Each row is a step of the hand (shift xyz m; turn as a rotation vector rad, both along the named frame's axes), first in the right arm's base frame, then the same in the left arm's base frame.
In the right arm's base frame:
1: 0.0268 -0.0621 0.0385 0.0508 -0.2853 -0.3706
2: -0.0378 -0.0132 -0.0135 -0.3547 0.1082 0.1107
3: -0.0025 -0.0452 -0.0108 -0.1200 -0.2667 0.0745
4: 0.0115 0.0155 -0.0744 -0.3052 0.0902 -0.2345
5: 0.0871 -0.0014 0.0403 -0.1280 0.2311 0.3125
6: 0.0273 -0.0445 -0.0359 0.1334 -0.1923 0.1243
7: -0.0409 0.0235 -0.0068 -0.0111 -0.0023 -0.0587
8: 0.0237 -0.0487 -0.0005 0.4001 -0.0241 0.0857
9: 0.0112 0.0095 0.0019 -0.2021 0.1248 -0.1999
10: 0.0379 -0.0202 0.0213 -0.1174 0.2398 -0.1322
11: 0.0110 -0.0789 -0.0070 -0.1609 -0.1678 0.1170
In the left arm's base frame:
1: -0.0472 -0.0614 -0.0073 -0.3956 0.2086 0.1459
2: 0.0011 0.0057 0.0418 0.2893 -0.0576 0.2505
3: -0.0395 -0.0102 0.0225 -0.1322 -0.1859 0.1976
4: -0.0214 0.0738 -0.0008 0.1194 0.2454 0.2860
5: -0.0247 -0.0354 -0.0857 0.3643 -0.1814 -0.0432
6: -0.0620 0.0132 0.0009 -0.1670 -0.1940 -0.0688
7: 0.0347 0.0158 0.0286 -0.0195 0.0516 0.0232
8: -0.0501 -0.0205 -0.0017 -0.1662 -0.0812 -0.3658
9: 0.0034 0.0026 -0.0142 0.1143 0.2312 0.1728
10: -0.0251 -0.0274 -0.0303 0.1950 0.2221 0.0372
11: -0.0712 -0.0282 0.0230 -0.0178 -0.1813 0.1859

